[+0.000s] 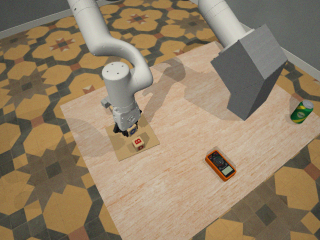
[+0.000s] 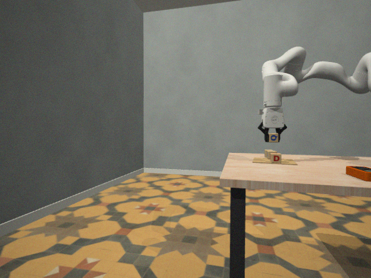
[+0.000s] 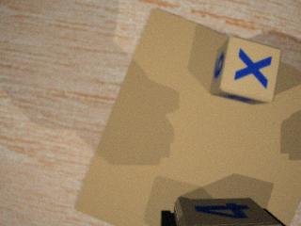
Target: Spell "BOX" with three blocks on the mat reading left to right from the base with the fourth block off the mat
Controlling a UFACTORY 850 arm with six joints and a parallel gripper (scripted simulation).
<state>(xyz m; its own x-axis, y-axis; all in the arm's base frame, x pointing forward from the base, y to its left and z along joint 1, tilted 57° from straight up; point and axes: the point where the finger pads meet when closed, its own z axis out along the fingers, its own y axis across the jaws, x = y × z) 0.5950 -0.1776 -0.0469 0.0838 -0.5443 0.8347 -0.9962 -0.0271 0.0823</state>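
Now: hand 20 mm past the tan mat, 40 mm to the left of it and 120 mm above it. From my hand the other things lie so: X block 30 mm behind, 110 mm to the right, 100 mm below; B block 10 mm behind, 30 mm to the left, 100 mm below; O block right at my hand.
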